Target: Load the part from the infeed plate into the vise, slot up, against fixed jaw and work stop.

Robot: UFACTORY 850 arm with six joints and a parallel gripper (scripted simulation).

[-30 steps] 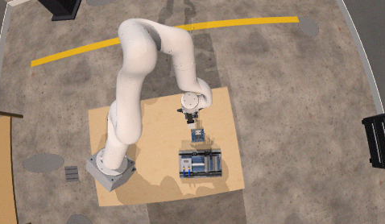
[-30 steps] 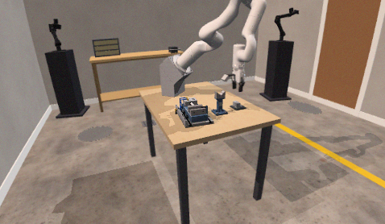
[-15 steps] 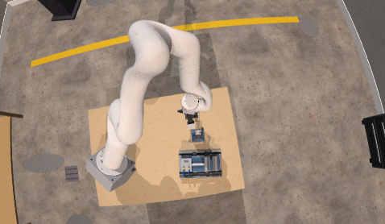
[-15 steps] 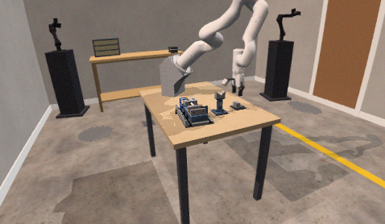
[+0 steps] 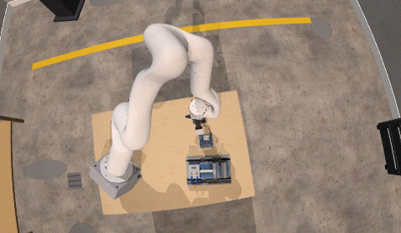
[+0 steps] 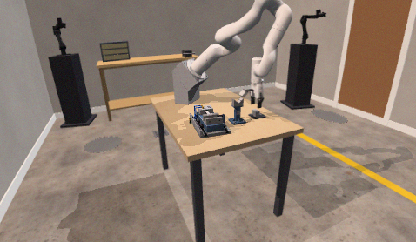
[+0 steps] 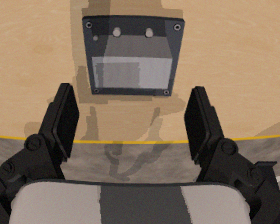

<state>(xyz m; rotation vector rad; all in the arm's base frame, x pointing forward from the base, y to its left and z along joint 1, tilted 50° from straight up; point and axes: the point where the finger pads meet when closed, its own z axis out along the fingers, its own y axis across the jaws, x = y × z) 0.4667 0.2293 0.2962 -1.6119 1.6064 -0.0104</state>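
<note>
Right now the part is 6 cm below my hand and 1 cm to the left of it. Also, from my hand: white cylinder rod 35 cm to the right, 8 cm ahead, 1 cm below; work stop 29 cm to the right, 16 cm ahead; grey vise jaw 34 cm to the right, 13 cm ahead, 1 cm below.
</note>
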